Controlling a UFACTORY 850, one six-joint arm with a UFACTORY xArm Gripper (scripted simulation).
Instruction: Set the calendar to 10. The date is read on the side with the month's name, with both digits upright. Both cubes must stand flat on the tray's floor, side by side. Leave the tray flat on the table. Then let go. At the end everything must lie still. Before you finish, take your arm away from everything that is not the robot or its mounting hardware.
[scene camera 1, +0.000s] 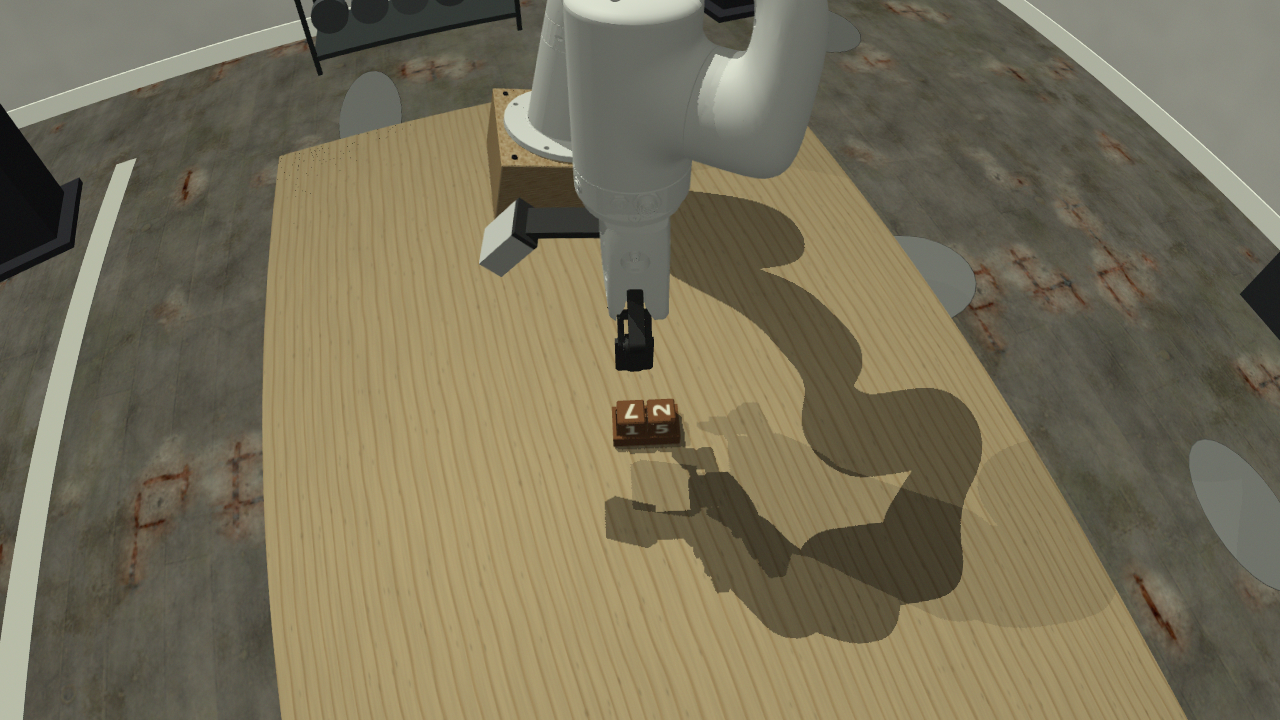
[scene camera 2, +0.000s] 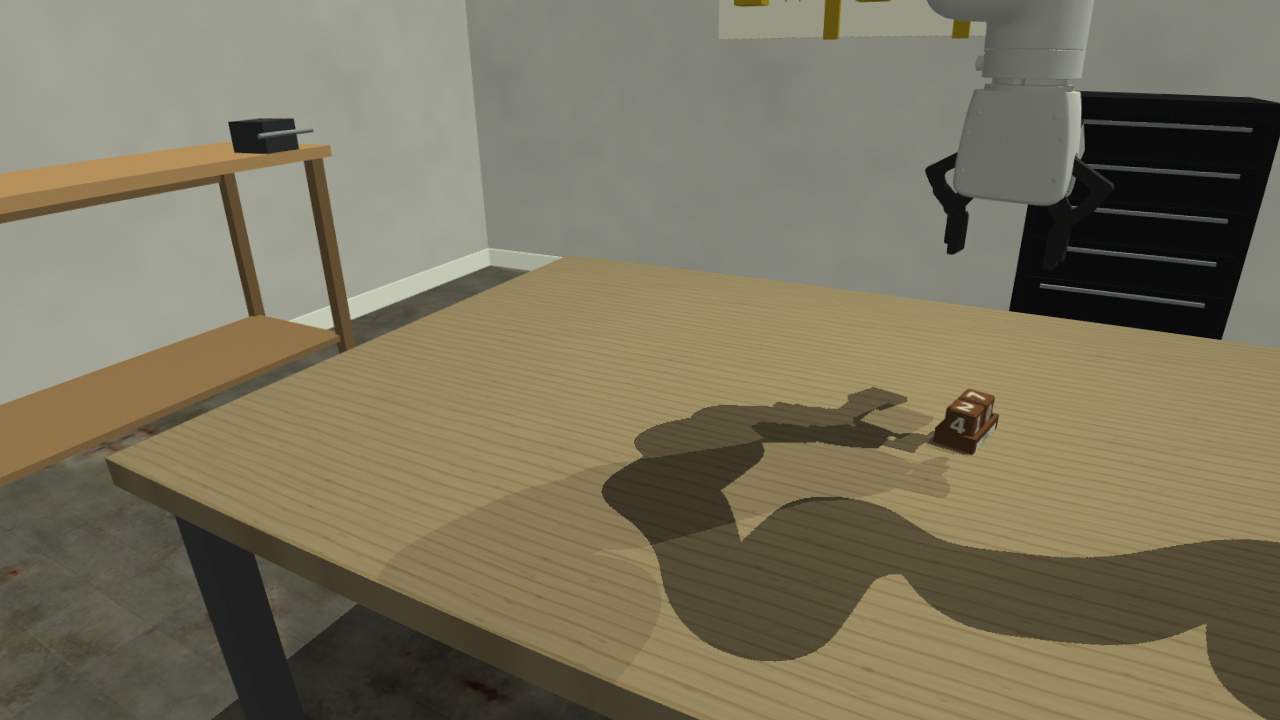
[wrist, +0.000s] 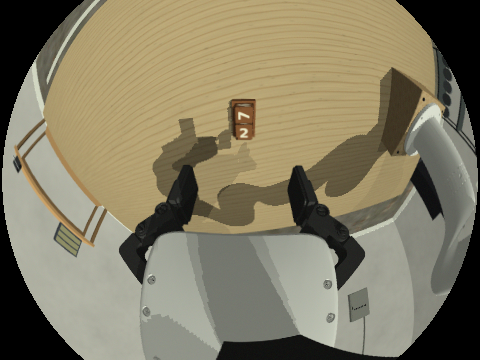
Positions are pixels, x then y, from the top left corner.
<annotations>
My gripper (scene camera 1: 631, 325): 63 cm from the lens. A small brown tray (scene camera 1: 654, 439): 77 cm from the lens.
</annotations>
